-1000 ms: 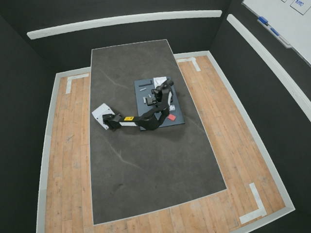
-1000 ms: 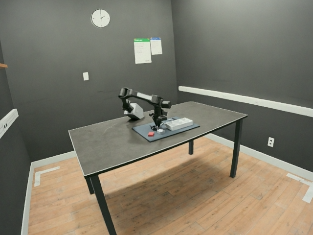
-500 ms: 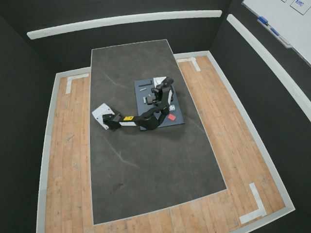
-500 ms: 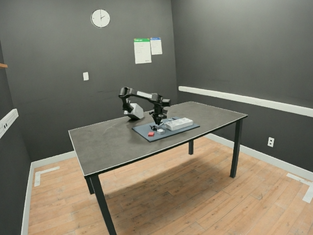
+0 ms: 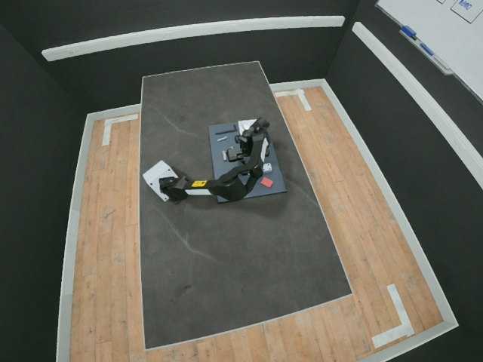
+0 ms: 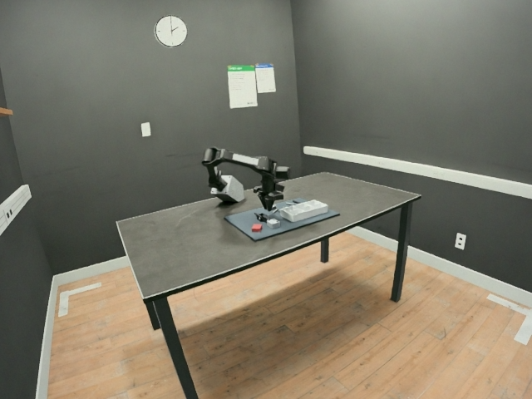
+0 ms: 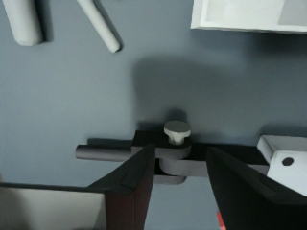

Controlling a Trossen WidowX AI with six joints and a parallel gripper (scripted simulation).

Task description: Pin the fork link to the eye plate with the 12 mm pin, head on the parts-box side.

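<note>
Right now the eye plate is 1 cm ahead of my hand, 3 cm to the right of it and 7 cm below it. From my hand the other things lie so: grey block: 8 cm ahead, 5 cm to the right, 6 cm below; red block: 5 cm ahead, 12 cm to the right, 7 cm below; blue-grey mat: 2 cm ahead, 7 cm to the left, 8 cm below.
</note>
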